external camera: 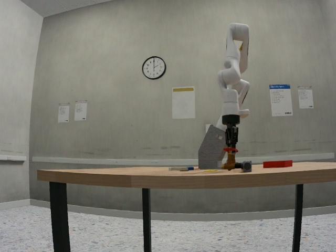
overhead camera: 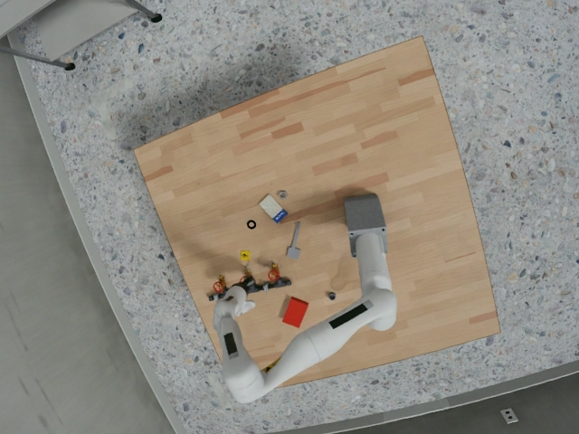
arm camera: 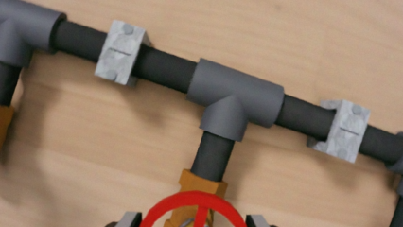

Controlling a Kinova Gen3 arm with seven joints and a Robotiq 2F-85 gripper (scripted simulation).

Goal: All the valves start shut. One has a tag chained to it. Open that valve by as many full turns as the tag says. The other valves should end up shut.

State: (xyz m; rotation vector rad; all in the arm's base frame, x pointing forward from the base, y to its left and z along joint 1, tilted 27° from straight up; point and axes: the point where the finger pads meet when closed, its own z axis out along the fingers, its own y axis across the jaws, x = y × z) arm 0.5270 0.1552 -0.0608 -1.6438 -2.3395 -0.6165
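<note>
The yellow tag lies 9 cm to the right of my hand, 8 cm below it and 1 cm behind it. The rest, counted from my hand: red block (20 cm to the left, 16 cm behind, 7 cm below); then grey scraper (23 cm behind, 10 cm to the right, 8 cm below); then blue box (27 cm to the right, 17 cm behind, 7 cm below).
</note>
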